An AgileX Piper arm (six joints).
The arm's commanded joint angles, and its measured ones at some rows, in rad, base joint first. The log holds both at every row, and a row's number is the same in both.
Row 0, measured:
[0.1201, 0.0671, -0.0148, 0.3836, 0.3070, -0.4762]
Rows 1 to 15, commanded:
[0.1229, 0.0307, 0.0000, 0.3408, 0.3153, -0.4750]
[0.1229, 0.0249, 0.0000, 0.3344, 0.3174, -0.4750]
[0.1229, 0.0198, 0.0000, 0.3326, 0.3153, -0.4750]
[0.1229, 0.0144, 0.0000, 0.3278, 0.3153, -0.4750]
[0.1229, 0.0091, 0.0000, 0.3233, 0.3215, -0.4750]
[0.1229, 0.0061, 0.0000, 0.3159, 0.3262, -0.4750]
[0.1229, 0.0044, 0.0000, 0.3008, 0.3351, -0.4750]
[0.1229, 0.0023, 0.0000, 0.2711, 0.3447, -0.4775]
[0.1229, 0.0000, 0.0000, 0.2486, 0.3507, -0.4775]
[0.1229, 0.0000, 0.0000, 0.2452, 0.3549, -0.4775]
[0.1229, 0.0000, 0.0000, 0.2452, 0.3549, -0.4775]
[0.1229, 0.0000, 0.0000, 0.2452, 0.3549, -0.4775]
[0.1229, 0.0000, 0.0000, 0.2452, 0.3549, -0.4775]
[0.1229, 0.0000, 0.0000, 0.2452, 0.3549, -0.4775]
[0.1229, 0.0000, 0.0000, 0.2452, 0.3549, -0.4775]
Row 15, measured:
[0.1201, 0.0069, -0.0025, 0.2621, 0.3495, -0.4762]
